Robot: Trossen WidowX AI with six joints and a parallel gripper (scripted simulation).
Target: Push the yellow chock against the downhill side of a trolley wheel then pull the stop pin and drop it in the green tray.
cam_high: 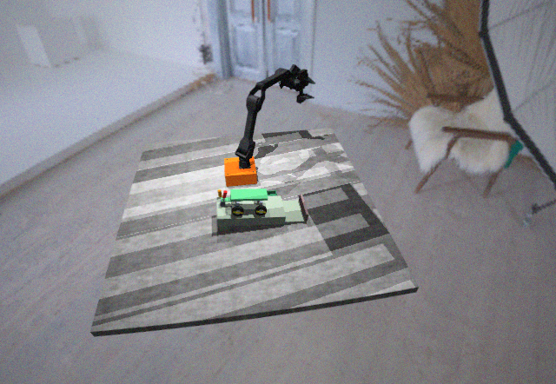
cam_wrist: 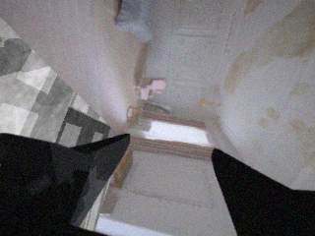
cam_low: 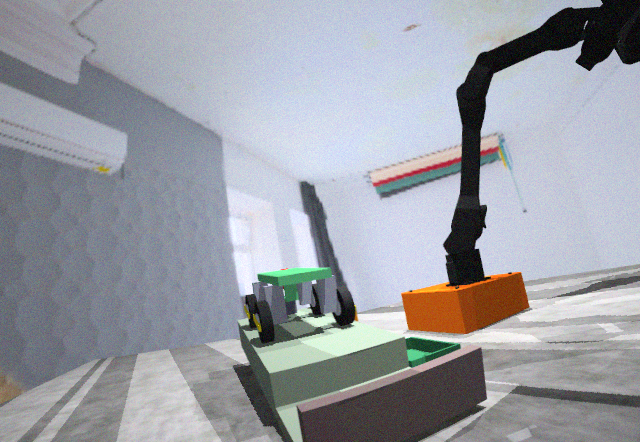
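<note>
Right now my gripper tip is 520 mm to the left of the red-headed stop pin, 450 mm short of it and 310 mm above it. From my gripper tip the other things lie so: brown end wall (460 mm ahead, 410 mm below, 140 mm to the right); pale green ramp (470 mm ahead, 400 mm to the right, 400 mm below); trolley (470 mm ahead, 410 mm to the right, 330 mm below).
</note>
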